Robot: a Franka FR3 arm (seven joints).
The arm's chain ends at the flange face. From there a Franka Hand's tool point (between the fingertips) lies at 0.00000 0.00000 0.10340 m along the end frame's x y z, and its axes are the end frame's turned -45 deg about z.
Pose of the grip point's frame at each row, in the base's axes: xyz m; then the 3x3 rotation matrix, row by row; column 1 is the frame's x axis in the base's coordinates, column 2 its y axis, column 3 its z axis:
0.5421 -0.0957 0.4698; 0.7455 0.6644 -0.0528; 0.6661 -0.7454 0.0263; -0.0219 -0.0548 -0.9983
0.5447 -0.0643 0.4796; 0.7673 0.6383 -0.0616; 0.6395 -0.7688 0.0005; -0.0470 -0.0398 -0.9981
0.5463 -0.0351 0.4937; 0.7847 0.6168 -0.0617; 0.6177 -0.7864 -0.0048; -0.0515 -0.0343 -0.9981
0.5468 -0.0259 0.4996; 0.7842 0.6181 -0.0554; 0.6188 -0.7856 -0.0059; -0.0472 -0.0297 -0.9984
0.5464 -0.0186 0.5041; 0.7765 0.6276 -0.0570; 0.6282 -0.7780 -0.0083; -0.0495 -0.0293 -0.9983
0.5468 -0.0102 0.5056; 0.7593 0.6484 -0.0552; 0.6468 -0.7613 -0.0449; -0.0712 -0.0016 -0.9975
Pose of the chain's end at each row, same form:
0.5476 -0.0984 0.5730; 0.9969 -0.0573 -0.0528; -0.0561 -0.9981 0.0263; -0.0542 -0.0233 -0.9983
0.5511 -0.0644 0.5828; 0.9939 -0.0912 -0.0616; -0.0914 -0.9958 0.0005; -0.0614 0.0051 -0.9981
0.5527 -0.0346 0.5969; 0.9910 -0.1187 -0.0617; -0.1193 -0.9928 -0.0048; -0.0607 0.0122 -0.9981
0.5525 -0.0253 0.6028; 0.9916 -0.1175 -0.0554; -0.1179 -0.9931 -0.0059; -0.0544 0.0124 -0.9984
0.5523 -0.0177 0.6073; 0.9928 -0.1053 -0.0570; -0.1059 -0.9943 -0.0083; -0.0557 0.0143 -0.9983
0.5525 -0.0056 0.6087; 0.9954 -0.0784 -0.0552; -0.0810 -0.9957 -0.0449; -0.0515 0.0492 -0.9975

